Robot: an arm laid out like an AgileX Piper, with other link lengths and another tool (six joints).
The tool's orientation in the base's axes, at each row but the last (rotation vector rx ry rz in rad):
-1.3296 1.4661 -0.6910
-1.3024 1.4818 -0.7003
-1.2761 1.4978 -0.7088
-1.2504 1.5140 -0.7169
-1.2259 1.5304 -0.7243
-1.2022 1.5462 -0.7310
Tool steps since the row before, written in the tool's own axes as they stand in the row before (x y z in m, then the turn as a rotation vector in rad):
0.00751 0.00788 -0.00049 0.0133 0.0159 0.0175
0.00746 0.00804 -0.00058 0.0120 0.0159 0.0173
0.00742 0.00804 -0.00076 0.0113 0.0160 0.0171
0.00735 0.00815 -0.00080 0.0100 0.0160 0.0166
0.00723 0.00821 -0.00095 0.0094 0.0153 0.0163
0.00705 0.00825 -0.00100 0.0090 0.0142 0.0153
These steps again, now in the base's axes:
-0.00268 -0.00541 -0.00907 0.0114 -0.0054 -0.0240
-0.00291 -0.00517 -0.00924 0.0111 -0.0042 -0.0236
-0.00316 -0.00499 -0.00924 0.0108 -0.0036 -0.0234
-0.00332 -0.00472 -0.00937 0.0103 -0.0024 -0.0228
-0.00357 -0.00443 -0.00939 0.0103 -0.0021 -0.0219
-0.00370 -0.00408 -0.00940 0.0097 -0.0022 -0.0205

